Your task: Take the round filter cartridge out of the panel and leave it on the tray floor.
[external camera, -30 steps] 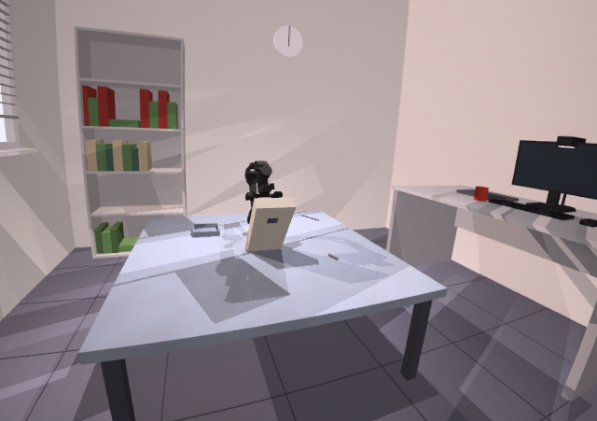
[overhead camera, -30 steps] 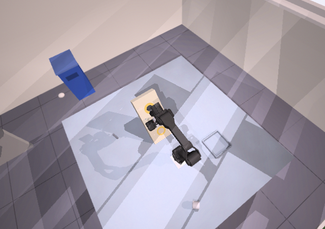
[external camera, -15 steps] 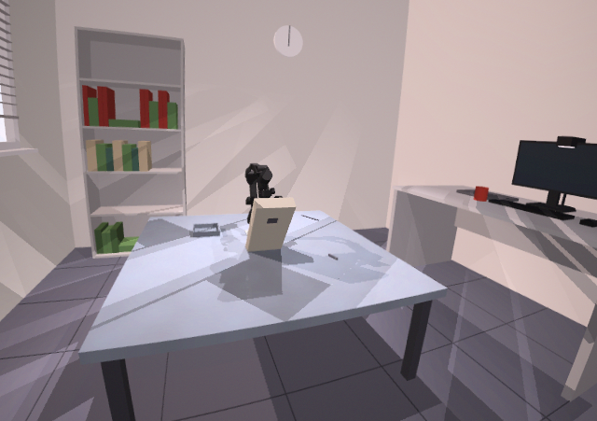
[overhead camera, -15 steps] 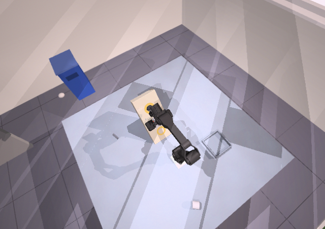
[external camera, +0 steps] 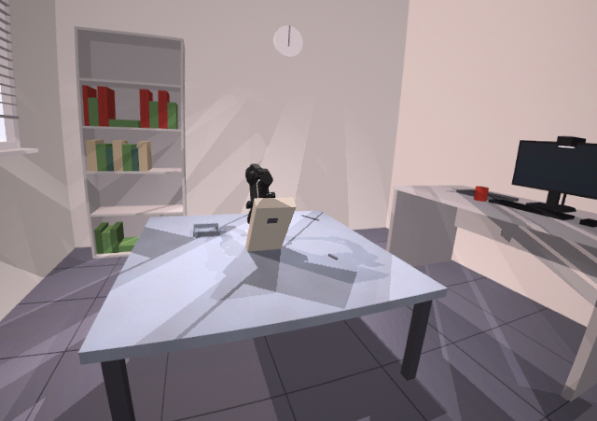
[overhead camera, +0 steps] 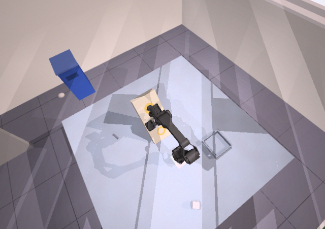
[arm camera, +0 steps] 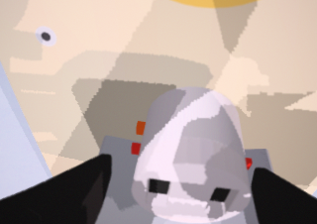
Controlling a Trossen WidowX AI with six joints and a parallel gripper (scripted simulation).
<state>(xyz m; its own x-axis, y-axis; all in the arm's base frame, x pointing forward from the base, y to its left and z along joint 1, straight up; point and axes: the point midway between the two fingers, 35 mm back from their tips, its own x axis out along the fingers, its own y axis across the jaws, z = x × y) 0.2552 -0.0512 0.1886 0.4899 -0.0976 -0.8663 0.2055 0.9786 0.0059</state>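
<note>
My gripper tip is now 5 cm short of the beige service panel, 1 cm to the left of it and 2 cm above it. The rest, counted from my gripper tip: clear square tray: 40 cm behind, 21 cm to the right, 15 cm below; then dark piece: 22 cm ahead, 27 cm to the left, 16 cm below; then round pale grey filter cartridge: right at my gripper tip.
</note>
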